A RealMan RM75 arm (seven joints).
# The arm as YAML. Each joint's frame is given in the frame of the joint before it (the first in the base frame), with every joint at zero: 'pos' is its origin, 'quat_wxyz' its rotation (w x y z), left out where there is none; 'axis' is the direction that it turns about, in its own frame. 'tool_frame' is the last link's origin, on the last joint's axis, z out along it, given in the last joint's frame.
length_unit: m
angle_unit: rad
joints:
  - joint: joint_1
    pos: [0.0, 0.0, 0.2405]
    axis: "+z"
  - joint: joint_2
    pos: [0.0, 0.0, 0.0]
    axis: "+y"
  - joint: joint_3
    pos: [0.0, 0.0, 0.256]
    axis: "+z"
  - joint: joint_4
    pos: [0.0, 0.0, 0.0]
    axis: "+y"
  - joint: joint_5
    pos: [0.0, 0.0, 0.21]
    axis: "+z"
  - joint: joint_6
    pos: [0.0, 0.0, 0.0]
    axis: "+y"
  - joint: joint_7
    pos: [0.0, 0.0, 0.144]
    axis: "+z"
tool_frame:
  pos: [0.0, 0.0, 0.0]
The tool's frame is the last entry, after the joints.
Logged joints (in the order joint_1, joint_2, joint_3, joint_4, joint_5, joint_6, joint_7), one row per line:
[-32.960, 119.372, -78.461, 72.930, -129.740, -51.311, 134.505]
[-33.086, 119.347, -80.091, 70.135, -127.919, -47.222, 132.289]
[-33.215, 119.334, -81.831, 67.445, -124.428, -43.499, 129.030]
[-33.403, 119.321, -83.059, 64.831, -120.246, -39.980, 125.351]
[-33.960, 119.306, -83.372, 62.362, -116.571, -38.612, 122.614]
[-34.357, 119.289, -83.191, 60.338, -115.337, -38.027, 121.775]
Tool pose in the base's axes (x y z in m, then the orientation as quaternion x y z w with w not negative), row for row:
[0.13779, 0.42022, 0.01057, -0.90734, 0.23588, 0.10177, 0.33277]
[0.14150, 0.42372, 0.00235, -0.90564, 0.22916, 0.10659, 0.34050]
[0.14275, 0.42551, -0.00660, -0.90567, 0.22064, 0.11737, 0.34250]
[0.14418, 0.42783, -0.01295, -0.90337, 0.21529, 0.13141, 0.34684]
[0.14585, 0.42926, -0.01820, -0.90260, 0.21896, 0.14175, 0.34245]
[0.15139, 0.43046, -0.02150, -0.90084, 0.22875, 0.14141, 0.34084]
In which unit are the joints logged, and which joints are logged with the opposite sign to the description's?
The joints are logged in degrees. Opposite sign: joint_1, joint_4.
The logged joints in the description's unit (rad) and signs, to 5 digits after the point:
[0.57526, 2.08343, -1.36940, -1.27287, -2.26439, -0.89555, 2.34756]
[0.57746, 2.08300, -1.39785, -1.22409, -2.23261, -0.82418, 2.30888]
[0.57971, 2.08277, -1.42822, -1.17714, -2.17168, -0.75920, 2.25200]
[0.58299, 2.08254, -1.44965, -1.13151, -2.09869, -0.69778, 2.18779]
[0.59271, 2.08228, -1.45512, -1.08842, -2.03455, -0.67391, 2.14002]
[0.59964, 2.08199, -1.45196, -1.05310, -2.01301, -0.66370, 2.12537]

